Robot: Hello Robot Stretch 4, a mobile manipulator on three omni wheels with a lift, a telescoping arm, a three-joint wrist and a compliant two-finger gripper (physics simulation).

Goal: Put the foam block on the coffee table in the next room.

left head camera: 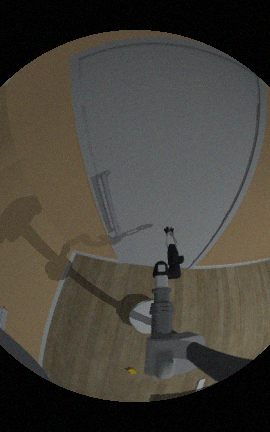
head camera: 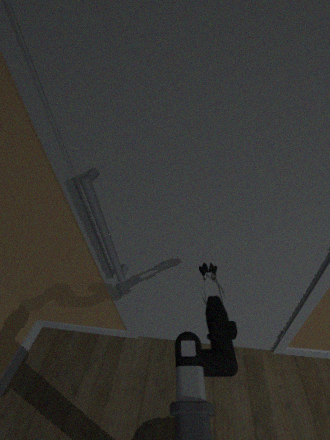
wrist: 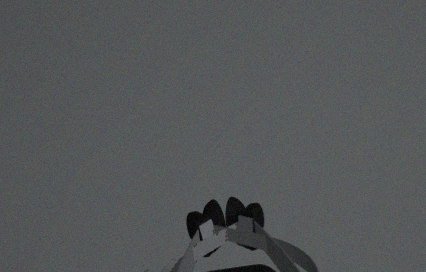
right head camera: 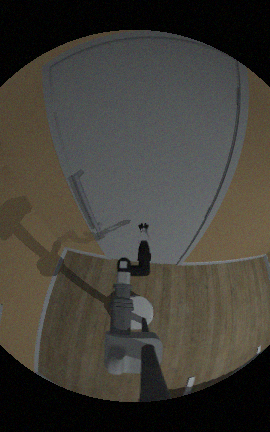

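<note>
My gripper is shut, its dark fingertips close together with no object seen between them. It points at the large grey door, to the right of the long vertical bar handle and apart from it. A small yellow object lies on the floor at the bottom of the left head view; I cannot tell whether it is the foam block. The coffee table does not show.
Tan walls flank the door. The wooden floor has a pale round disc beside the arm and a small white item. Shadows fall on the left wall.
</note>
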